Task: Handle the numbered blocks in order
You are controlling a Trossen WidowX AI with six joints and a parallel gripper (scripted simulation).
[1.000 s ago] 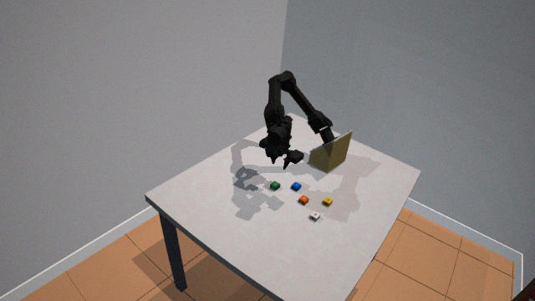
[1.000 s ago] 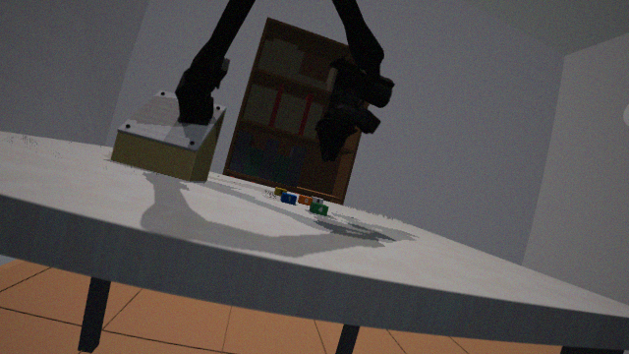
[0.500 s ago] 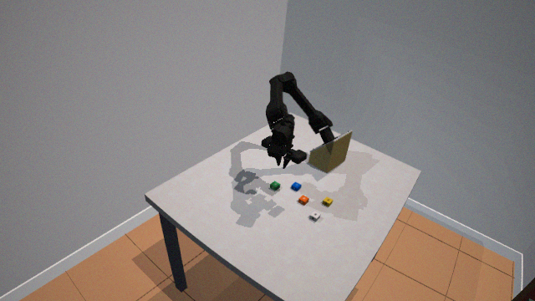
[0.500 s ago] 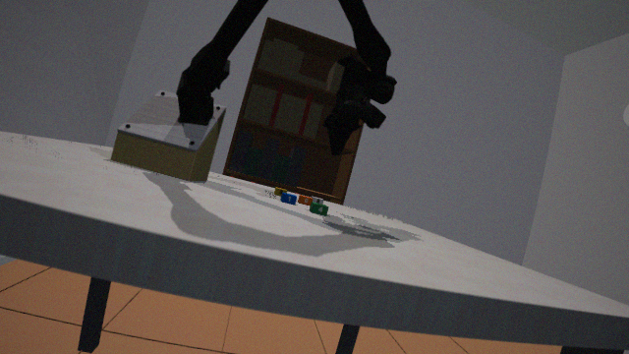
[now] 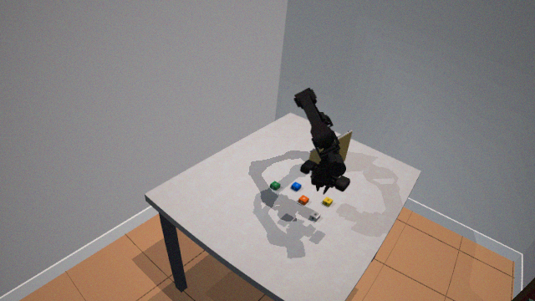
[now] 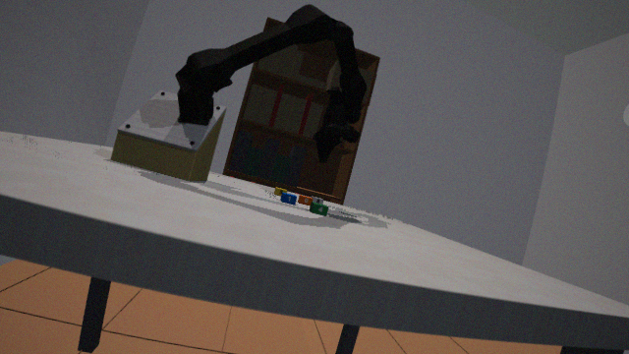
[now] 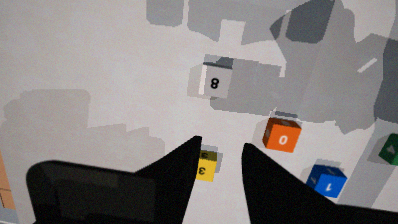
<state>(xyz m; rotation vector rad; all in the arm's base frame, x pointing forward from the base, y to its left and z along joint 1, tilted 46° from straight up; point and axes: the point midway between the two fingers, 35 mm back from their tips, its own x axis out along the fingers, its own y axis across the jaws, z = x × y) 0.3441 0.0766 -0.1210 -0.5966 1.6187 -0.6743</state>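
The white block lies 11 cm below my gripper tip, 2 cm ahead of it and 1 cm to the left of it. Also, from my gripper tip: blue block (15 cm to the right, 11 cm below, 9 cm behind); then yellow block (11 cm below, 10 cm behind, 1 cm to the left); then orange block (11 cm below, 8 cm to the right, 4 cm behind).
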